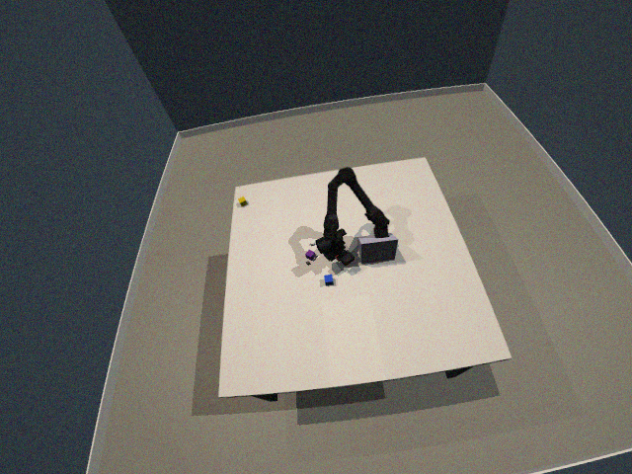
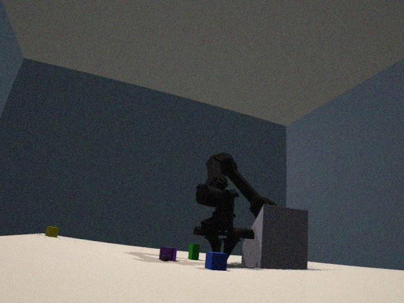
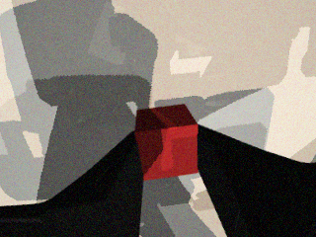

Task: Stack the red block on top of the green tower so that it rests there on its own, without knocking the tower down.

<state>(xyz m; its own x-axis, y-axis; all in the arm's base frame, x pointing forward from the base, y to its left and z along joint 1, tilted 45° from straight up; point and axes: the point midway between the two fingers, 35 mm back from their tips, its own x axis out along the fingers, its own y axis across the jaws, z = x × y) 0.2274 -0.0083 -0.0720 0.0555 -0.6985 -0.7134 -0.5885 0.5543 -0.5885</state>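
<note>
My gripper tip is 6 cm short of the blue block, 13 cm to the right of it and 1 cm below it. The rest, counted from my gripper tip: red block: right at my gripper tip; then yellow block: 59 cm ahead, 46 cm to the right, 1 cm above; then purple block: 15 cm ahead, 2 cm to the right, 1 cm above.
</note>
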